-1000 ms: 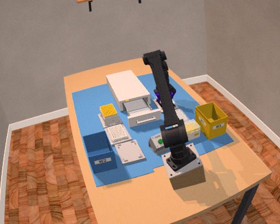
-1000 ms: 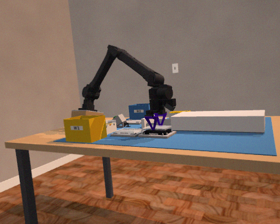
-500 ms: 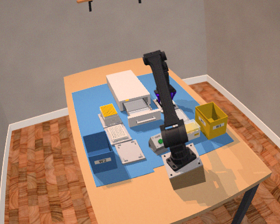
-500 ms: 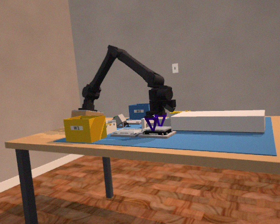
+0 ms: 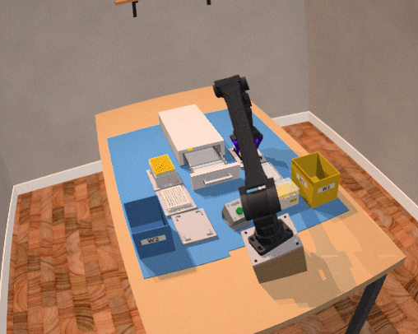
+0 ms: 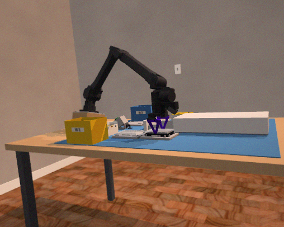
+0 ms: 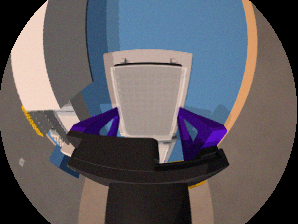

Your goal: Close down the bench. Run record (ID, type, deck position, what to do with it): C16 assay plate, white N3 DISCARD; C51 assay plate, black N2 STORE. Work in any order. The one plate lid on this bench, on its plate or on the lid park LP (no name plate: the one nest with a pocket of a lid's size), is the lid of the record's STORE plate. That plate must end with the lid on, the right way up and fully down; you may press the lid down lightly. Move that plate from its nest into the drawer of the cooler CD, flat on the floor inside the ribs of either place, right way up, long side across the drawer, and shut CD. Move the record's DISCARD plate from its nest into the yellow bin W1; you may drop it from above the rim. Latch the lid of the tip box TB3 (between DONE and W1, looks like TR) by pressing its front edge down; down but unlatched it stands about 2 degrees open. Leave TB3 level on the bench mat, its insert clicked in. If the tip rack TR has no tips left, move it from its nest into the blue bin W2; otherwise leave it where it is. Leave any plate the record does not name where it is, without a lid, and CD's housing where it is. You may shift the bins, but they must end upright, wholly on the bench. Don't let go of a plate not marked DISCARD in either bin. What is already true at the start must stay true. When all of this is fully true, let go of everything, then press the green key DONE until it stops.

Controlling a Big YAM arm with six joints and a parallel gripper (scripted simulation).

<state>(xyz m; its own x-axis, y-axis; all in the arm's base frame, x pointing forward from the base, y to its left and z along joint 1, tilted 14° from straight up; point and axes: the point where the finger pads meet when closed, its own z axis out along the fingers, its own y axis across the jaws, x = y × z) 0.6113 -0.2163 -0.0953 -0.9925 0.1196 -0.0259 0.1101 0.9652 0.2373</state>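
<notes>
Now: the plate lid right at my hand. The rest, counted from my hand: cooler CD: 13 cm ahead, 18 cm to the left; then cooler drawer: 19 cm to the left, 1 cm below; then black plate: 2 cm below.
</notes>
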